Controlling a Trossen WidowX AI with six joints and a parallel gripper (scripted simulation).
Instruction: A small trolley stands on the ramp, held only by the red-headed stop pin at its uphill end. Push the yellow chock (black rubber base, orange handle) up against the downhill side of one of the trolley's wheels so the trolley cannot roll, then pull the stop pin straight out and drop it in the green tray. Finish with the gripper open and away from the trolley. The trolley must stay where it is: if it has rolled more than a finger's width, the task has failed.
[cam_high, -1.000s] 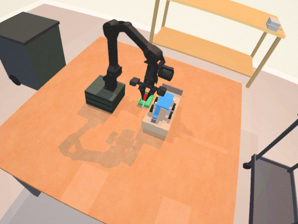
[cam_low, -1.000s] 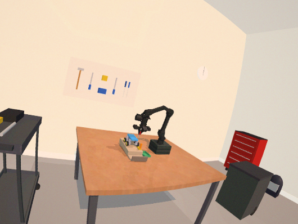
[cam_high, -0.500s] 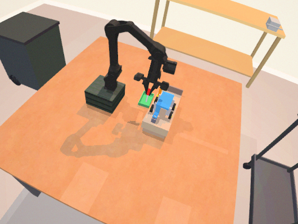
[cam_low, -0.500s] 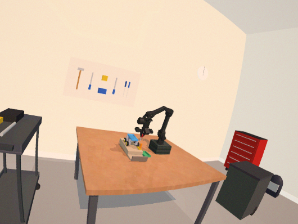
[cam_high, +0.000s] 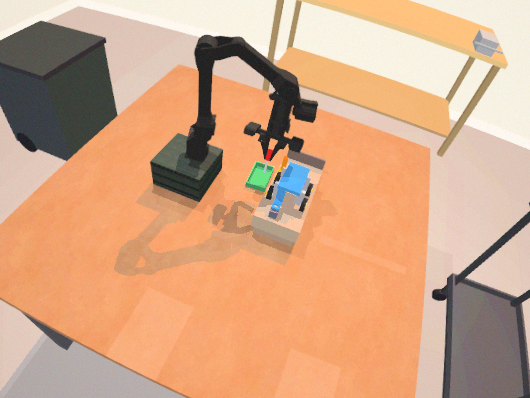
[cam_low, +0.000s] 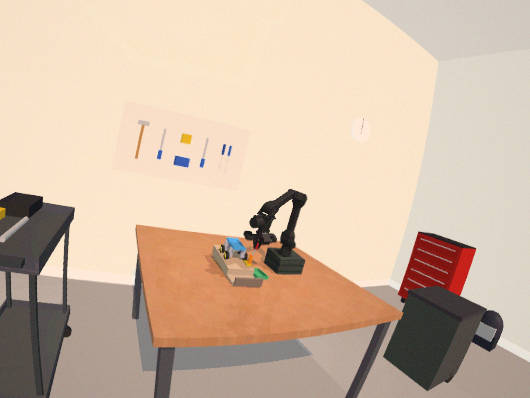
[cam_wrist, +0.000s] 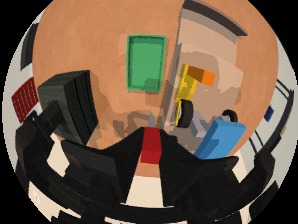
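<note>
Now: gripper tip 2 cm past the green tray, 5 cm to the right of it and 15 cm above it. From my gripper tip the other things lie so: blue trolley: 10 cm ahead, 6 cm to the right, 3 cm below; then yellow chock: 5 cm ahead, 3 cm to the left, 6 cm below; then red-headed stop pin: right at my gripper tip.
</note>
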